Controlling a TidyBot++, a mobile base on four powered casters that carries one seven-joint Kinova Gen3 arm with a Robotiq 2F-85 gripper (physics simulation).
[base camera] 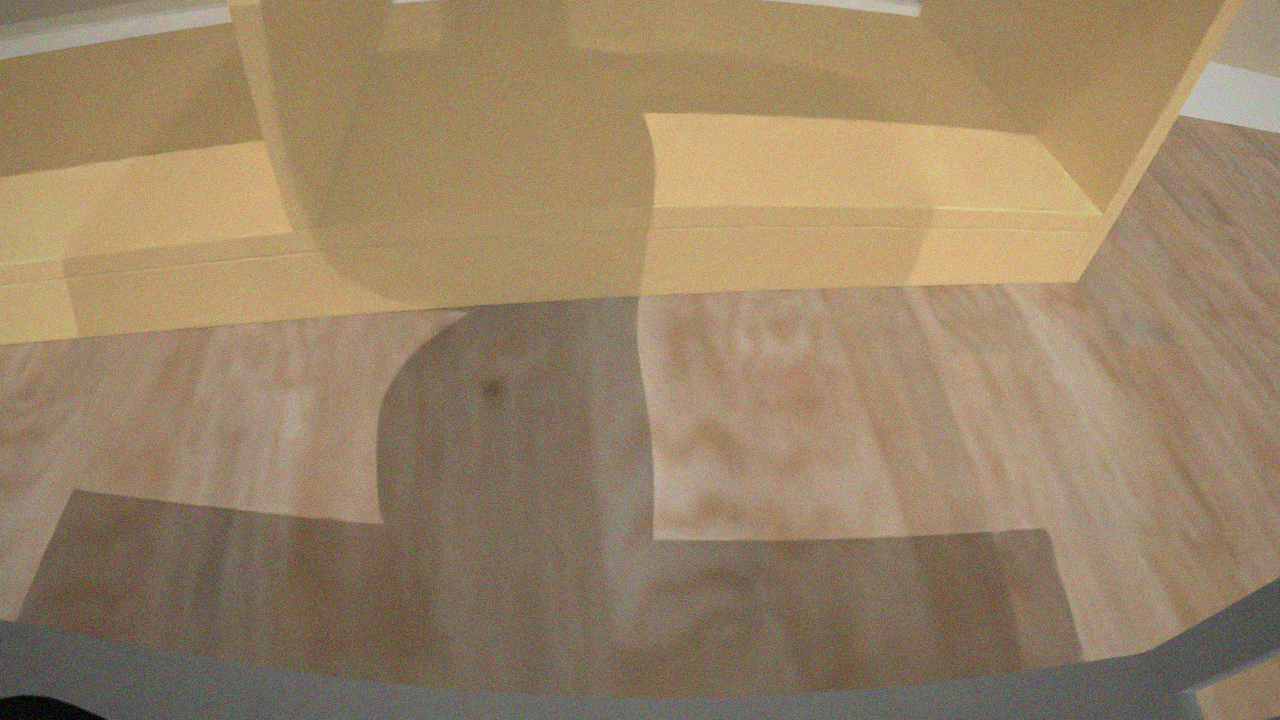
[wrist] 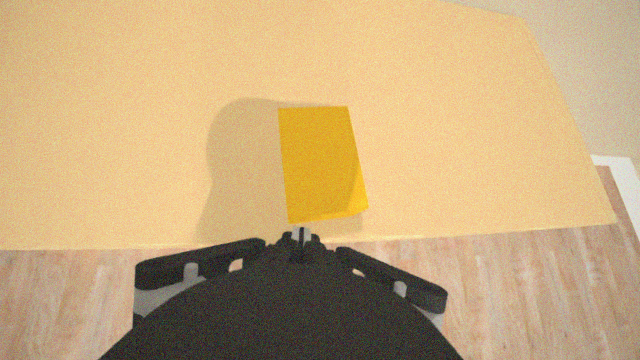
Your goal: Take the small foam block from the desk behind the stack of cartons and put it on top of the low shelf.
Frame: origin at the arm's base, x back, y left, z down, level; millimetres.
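Seen in the pictures: gripper, fingertip midpoint: (wrist: 300, 238).
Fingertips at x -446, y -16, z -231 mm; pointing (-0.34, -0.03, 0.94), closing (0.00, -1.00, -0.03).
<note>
A point is followed by its place in that frame.
The low shelf (base camera: 859, 255) @[z 363, x -468, y -187 mm] (wrist: 125, 60) @[z -213, x -609, y 195 mm] is pale wood; its open front with a divider shows in the base camera view, and its top in the wrist view. The yellow foam block (wrist: 320, 162) @[z -258, x -503, y -23 mm] lies on the shelf top, close to the front edge. My gripper (wrist: 300, 238) @[z -231, x -446, y -16 mm] is shut with nothing between the fingers, and its tips show just in front of the block's near end; whether they touch it I cannot tell. The desk and the stack of cartons do not show in these views.
The wooden floor (base camera: 769, 429) @[z 396, x -339, y -110 mm] (wrist: 525, 280) @[z 396, x -380, y -1024 mm] lies in front of the shelf. A white baseboard (base camera: 1239, 94) @[z 344, x -940, y -974 mm] (wrist: 620, 175) @[z 367, x -967, y -1814 mm] and the wall (wrist: 595, 65) @[z -144, x -920, y -692 mm] are at the right and behind. Shadows fall over the shelf front and the floor.
</note>
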